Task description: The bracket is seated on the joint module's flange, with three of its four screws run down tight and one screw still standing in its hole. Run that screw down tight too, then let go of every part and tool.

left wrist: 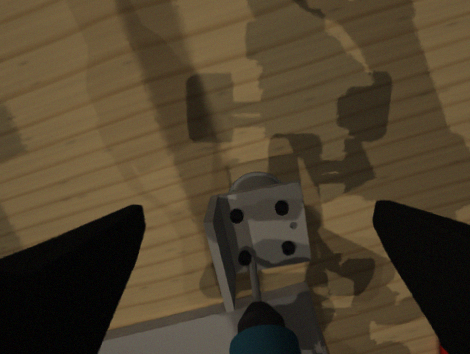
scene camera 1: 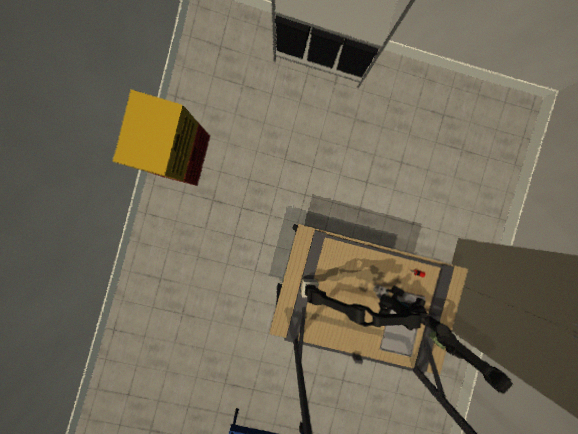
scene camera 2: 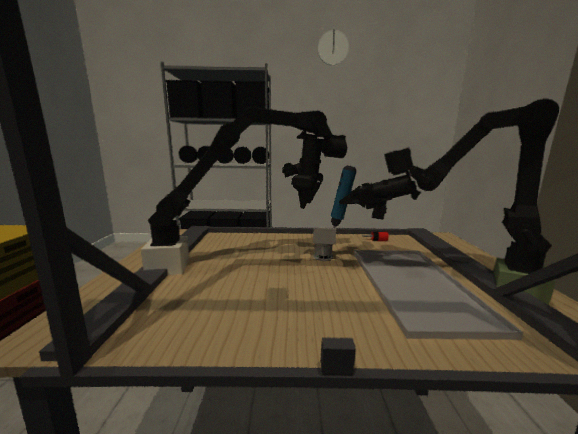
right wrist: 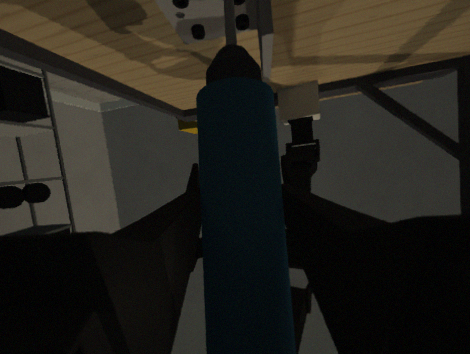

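The grey bracket sits on the joint module. Four dark screw heads show on its top in the left wrist view; how deep each sits is hard to tell. My right gripper is shut on the blue screwdriver, held tilted above the bracket. The driver's shaft reaches over the bracket, its end beside the lower-left screw in the left wrist view; contact cannot be told. My left gripper is open and empty above the bracket.
A red and black tool lies on the table to the right of the joint module. A grey tray lies at the right of the table. A dark block is at the front edge. Dark frame posts rise beside the table.
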